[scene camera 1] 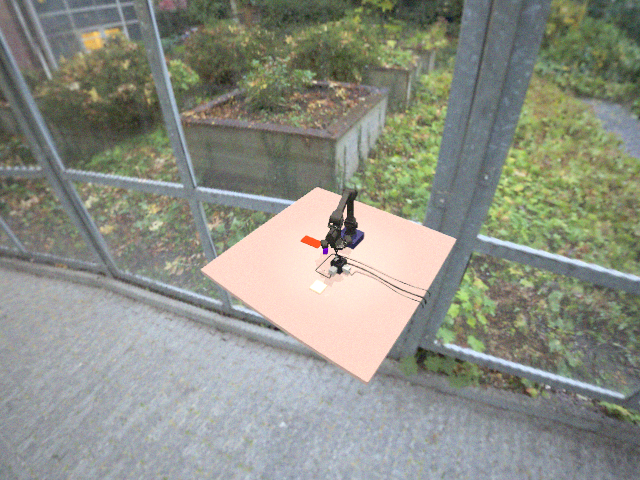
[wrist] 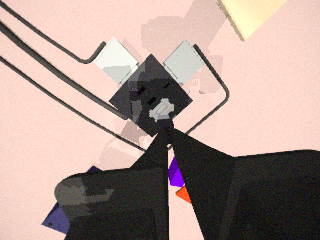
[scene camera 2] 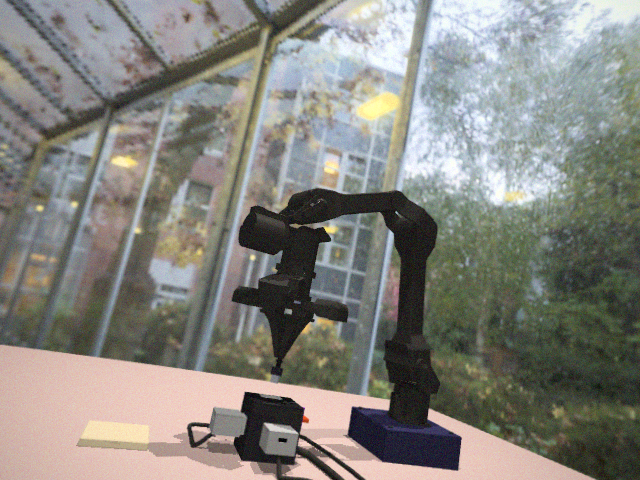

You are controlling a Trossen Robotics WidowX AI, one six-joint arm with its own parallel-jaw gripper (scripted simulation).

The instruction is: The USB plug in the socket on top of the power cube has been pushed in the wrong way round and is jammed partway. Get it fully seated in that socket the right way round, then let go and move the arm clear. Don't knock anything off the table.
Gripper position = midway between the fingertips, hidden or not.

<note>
My gripper [scene camera 2: 278, 358] holds a grey USB plug.
My gripper shows as well in the wrist view [wrist: 167, 133].
</note>
